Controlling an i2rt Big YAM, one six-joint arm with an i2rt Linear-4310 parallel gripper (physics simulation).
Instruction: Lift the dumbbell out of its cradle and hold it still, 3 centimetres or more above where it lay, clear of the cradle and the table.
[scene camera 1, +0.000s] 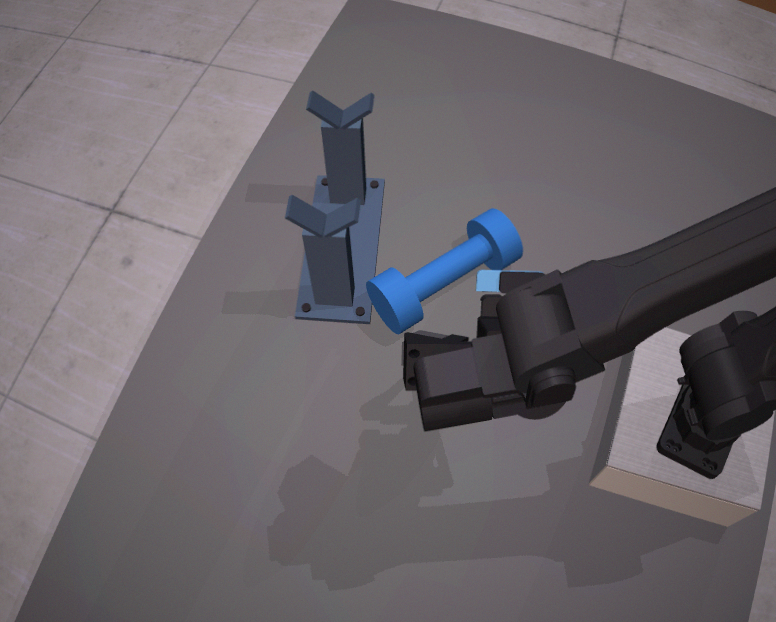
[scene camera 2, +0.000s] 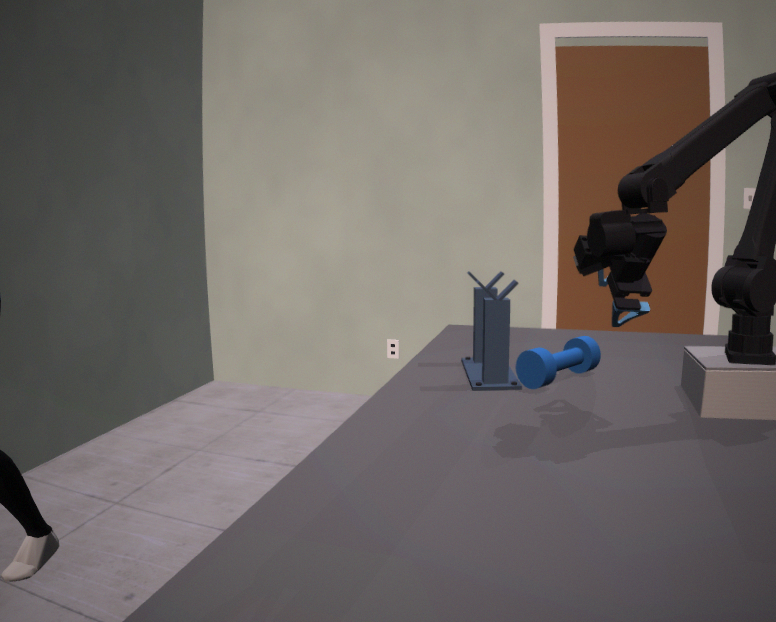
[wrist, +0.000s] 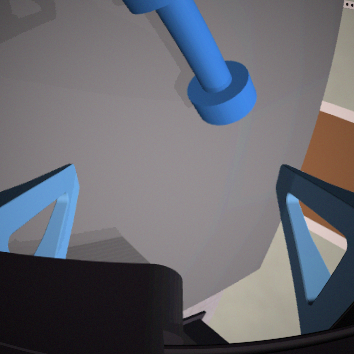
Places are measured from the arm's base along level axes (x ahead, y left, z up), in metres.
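Pixels of known places: gripper, fingertip midpoint: (scene camera 2: 608, 305) (wrist: 177, 175); arm's base at its link origin: (scene camera 1: 701, 424) (scene camera 2: 749, 357).
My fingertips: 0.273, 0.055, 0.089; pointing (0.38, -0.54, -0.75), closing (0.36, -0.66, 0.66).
Note:
For each thing: its top centre in the pictures, then the offset to it from my fingertips, as dx, dy, dz. Level surfaces: height alone.
- blue dumbbell at its top centre: (wrist: 222, 42) (scene camera 1: 447, 253) (scene camera 2: 560, 342) +0.110, -0.108, -0.102
- blue-grey cradle at its top centre: (scene camera 1: 331, 150) (scene camera 2: 491, 275) +0.261, -0.087, +0.034
- table at its surface level: dz -0.181
The blue dumbbell (scene camera 1: 448, 268) (scene camera 2: 568, 360) (wrist: 196, 47) lies on its side on the table, out of the cradle, with both discs low at the tabletop. Its near disc is right beside the cradle's base plate; whether they touch I cannot tell. The blue-grey cradle (scene camera 1: 329, 268) (scene camera 2: 496, 340) stands upright with two V-topped posts, both empty. My gripper (scene camera 1: 445, 318) (scene camera 2: 608, 303) (wrist: 177, 175) is open and empty, raised above the table and apart from the dumbbell. In the wrist view the dumbbell shows ahead of the fingertips, with its other disc cut off at the top edge.
The arm's base stands on a pale block (scene camera 1: 621, 421) (scene camera 2: 735, 393) on the right of the table (scene camera 1: 213, 518) (scene camera 2: 453, 518). The cradle is near the table's left edge. A person's leg (scene camera 2: 25, 511) shows at the far left of scene camera 2.

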